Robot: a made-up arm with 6 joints.
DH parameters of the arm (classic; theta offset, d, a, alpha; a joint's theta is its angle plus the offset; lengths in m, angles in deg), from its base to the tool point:
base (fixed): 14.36 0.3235 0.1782 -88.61
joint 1: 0 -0.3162 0.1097 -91.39
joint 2: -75.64 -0.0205 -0.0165 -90
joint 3: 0 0.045 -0.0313 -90
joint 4: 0 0.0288 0.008 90
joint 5: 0 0.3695 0.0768 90
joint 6: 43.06 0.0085 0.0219 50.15
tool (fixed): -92.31 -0.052 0 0
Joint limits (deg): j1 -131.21..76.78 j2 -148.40..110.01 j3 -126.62..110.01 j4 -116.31..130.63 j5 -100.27..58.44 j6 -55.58..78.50
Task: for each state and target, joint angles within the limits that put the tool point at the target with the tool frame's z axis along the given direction. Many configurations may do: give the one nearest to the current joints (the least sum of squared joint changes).
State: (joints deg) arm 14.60 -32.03 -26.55 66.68 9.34 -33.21
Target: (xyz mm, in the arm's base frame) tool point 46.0 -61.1 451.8 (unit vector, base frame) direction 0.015 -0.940 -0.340
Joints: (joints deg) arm 1.52 -64.02 4.93 86.69 27.14 5.58
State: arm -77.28 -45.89 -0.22 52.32 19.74 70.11
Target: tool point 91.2 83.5 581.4 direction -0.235 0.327 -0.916
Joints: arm -82.80 -66.08 8.08 25.82 34.75 57.44
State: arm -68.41 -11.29 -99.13 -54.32 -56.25 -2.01
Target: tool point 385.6 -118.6 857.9 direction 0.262 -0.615 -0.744
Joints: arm -68.59 -26.51 -61.20 -11.27 -5.71 -43.69
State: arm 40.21 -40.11 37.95 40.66 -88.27 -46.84
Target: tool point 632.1 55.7 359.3 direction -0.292 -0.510 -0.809
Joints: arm 31.00 -19.85 63.80 51.31 -88.44 -42.86
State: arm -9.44 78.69 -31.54 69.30 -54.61 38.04
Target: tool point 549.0 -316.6 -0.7 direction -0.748 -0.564 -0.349
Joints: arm 16.61 70.56 -45.32 68.03 -68.41 46.66
